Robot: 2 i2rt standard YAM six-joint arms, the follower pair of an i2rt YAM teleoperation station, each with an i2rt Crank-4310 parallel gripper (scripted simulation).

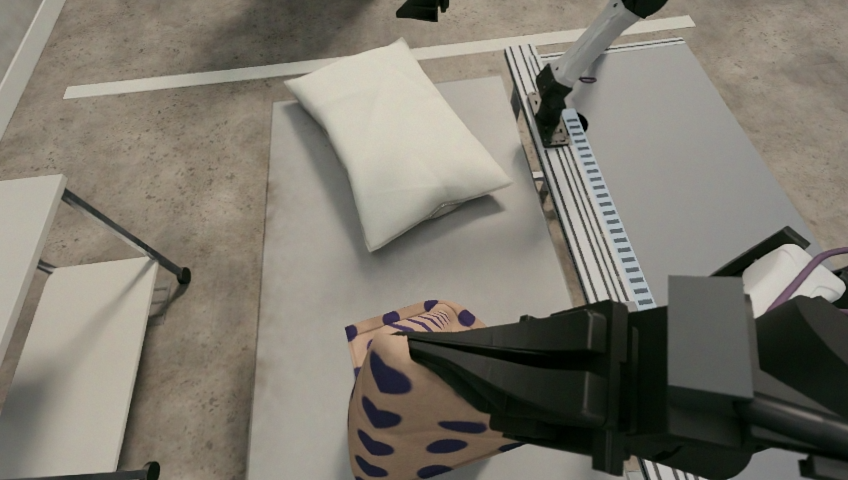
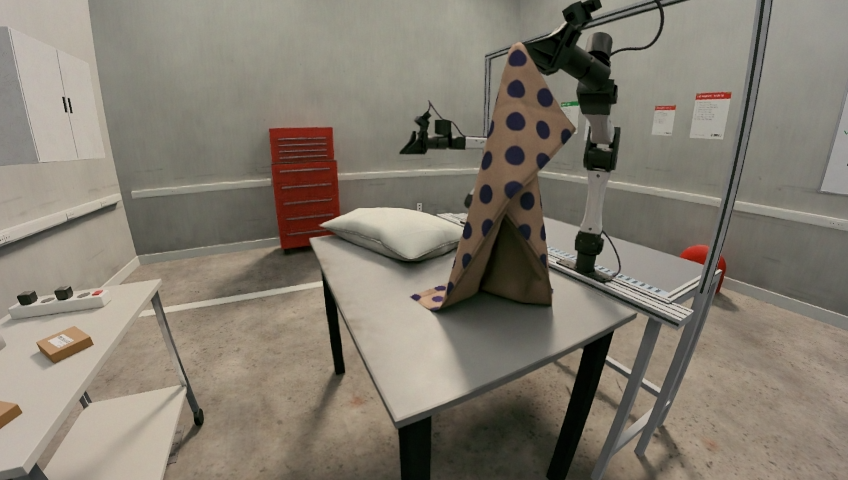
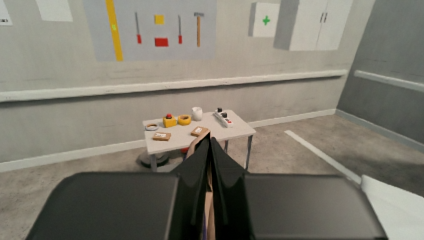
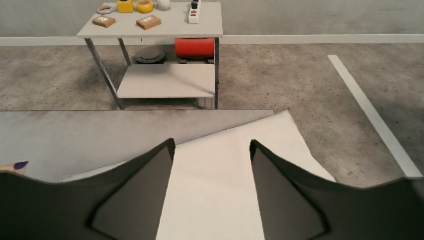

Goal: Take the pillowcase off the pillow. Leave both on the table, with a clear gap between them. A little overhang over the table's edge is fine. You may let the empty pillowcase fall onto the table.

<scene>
In view: my left gripper (image 1: pixel 392 337), my right gripper (image 4: pixel 212 141), a white pillow (image 1: pixel 409 158) and a pillowcase (image 1: pixel 400 412).
The white pillow also shows in image 2 (image 2: pixel 403 234) and in image 4 (image 4: pixel 211 183). The pillowcase is seen too in image 2 (image 2: pixel 503 251). My left gripper also shows in image 2 (image 2: pixel 514 48) and in image 3 (image 3: pixel 210 140).
</scene>
